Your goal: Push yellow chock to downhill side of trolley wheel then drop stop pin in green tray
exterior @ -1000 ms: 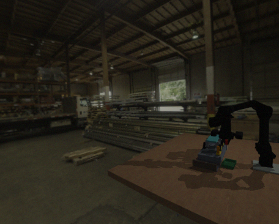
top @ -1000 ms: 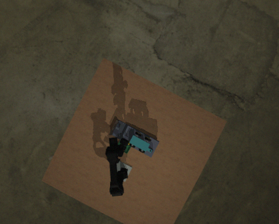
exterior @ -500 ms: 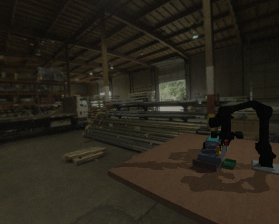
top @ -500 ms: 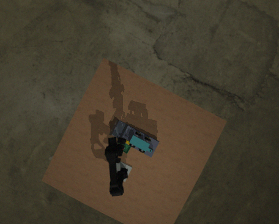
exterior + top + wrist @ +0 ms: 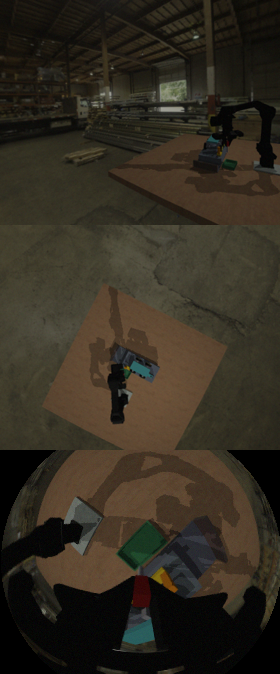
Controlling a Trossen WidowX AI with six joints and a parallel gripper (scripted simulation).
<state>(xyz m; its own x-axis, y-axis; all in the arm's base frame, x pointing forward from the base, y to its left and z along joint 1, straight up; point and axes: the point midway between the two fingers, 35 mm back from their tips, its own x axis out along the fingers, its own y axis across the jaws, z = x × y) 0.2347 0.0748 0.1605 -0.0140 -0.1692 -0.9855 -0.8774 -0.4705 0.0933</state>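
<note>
Now: the green tray 20 mm behind my gripper tip and 140 mm below it. From my gripper tip the other things lie so: red-headed stop pin right at my gripper tip; yellow chock 50 mm ahead, 20 mm to the right, 50 mm below; teal trolley 90 mm ahead, 120 mm to the right, 20 mm below.
</note>
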